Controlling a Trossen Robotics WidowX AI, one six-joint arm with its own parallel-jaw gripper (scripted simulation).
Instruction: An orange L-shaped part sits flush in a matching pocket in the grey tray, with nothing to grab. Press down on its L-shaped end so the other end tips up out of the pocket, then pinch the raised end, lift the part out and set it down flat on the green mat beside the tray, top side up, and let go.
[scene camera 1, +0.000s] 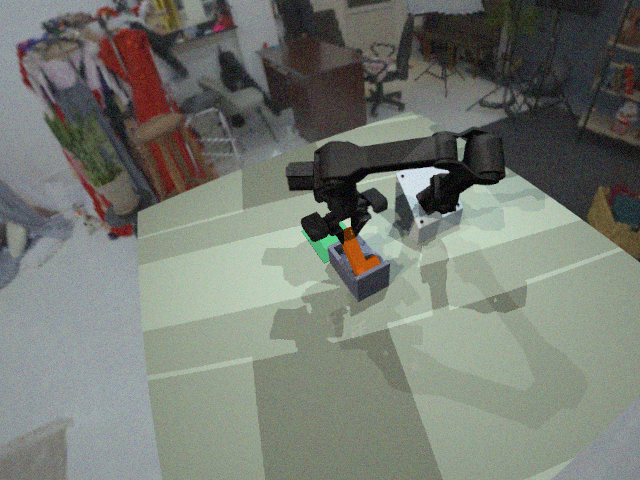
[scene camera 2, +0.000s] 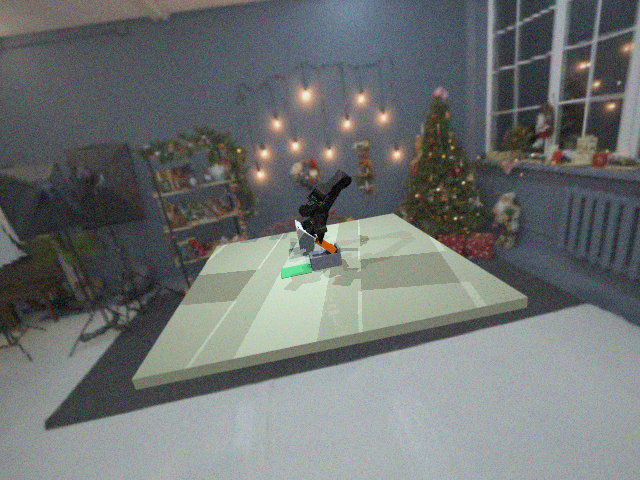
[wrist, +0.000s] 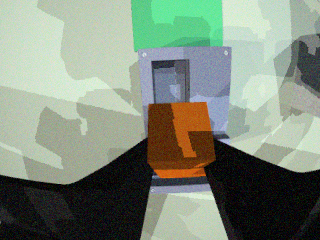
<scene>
My gripper holds an orange L-shaped part.
</scene>
